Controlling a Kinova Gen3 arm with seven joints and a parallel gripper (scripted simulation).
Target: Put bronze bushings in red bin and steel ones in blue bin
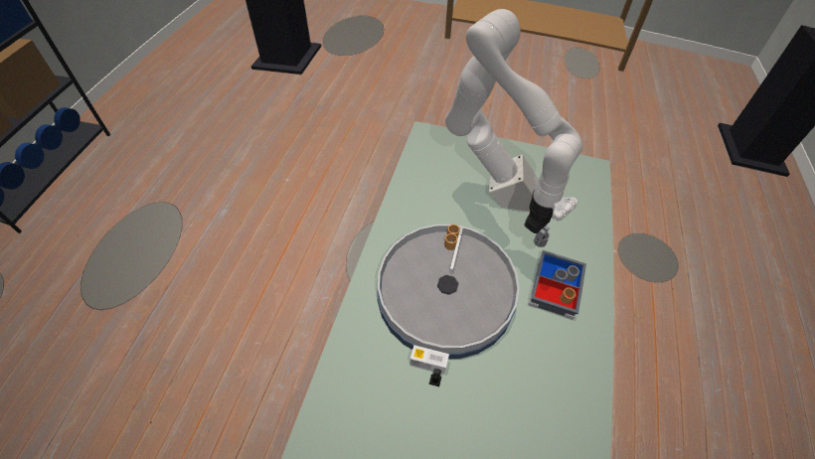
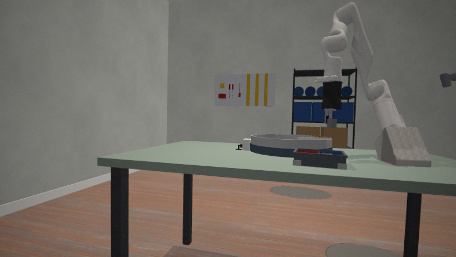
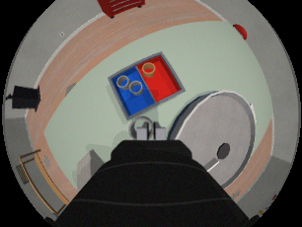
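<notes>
My hand is 150 mm above the two-part bin, 100 mm to the right of it and 50 mm short of it. Also, from my hand: grey turntable 240 mm to the right, 150 mm ahead, 120 mm below.
</notes>
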